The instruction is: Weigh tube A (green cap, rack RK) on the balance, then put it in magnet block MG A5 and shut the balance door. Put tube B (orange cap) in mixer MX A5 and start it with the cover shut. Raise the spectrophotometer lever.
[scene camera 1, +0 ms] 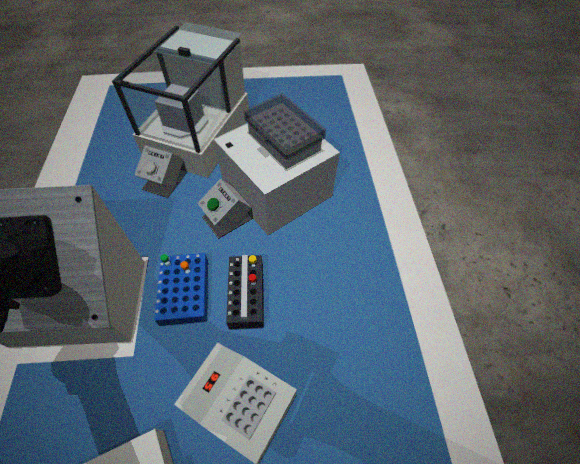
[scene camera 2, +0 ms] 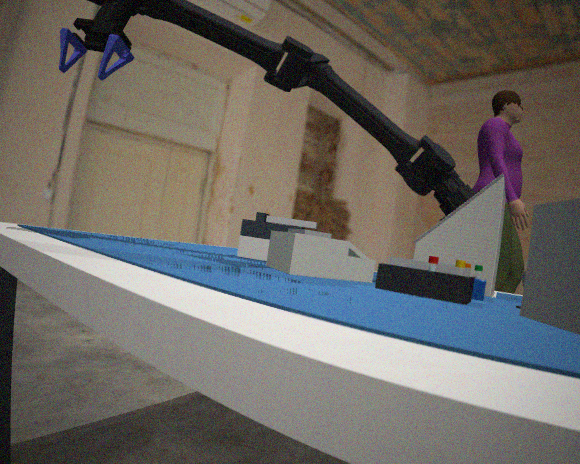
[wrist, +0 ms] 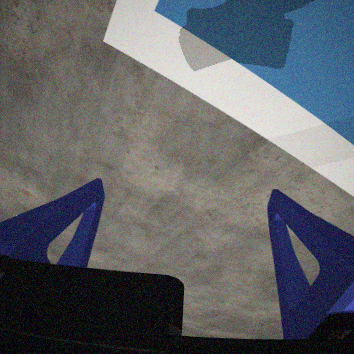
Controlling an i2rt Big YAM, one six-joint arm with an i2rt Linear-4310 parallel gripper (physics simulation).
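Observation:
My gripper [scene camera 2: 82, 75] [wrist: 185, 192] is open and empty, high up; in the wrist view it is over floor beyond the table edge. Green-capped tube A [scene camera 1: 164, 258] [scene camera 2: 479, 268] stands in the back left corner of the blue rack [scene camera 1: 181, 320] [scene camera 2: 479, 289]. Orange-capped tube B [scene camera 1: 184, 265] stands near it in the same rack. The black magnet block [scene camera 1: 245, 322] [scene camera 2: 425, 284] is to the rack's right. The balance [scene camera 1: 192, 74] has its top pane towards the back and its front top uncovered. The mixer's dark clear cover [scene camera 1: 285, 125] is down. The spectrophotometer lever cannot be made out surely.
The magnet block holds a yellow-capped tube [scene camera 1: 252, 259] and a red-capped tube [scene camera 1: 252, 277]. A dial box [scene camera 1: 159, 165] and a green-button box [scene camera 1: 225, 202] stand before balance and mixer. A white device with red display [scene camera 1: 211, 381] is nearer. The arm's wedge base [scene camera 1: 117, 260] is left.

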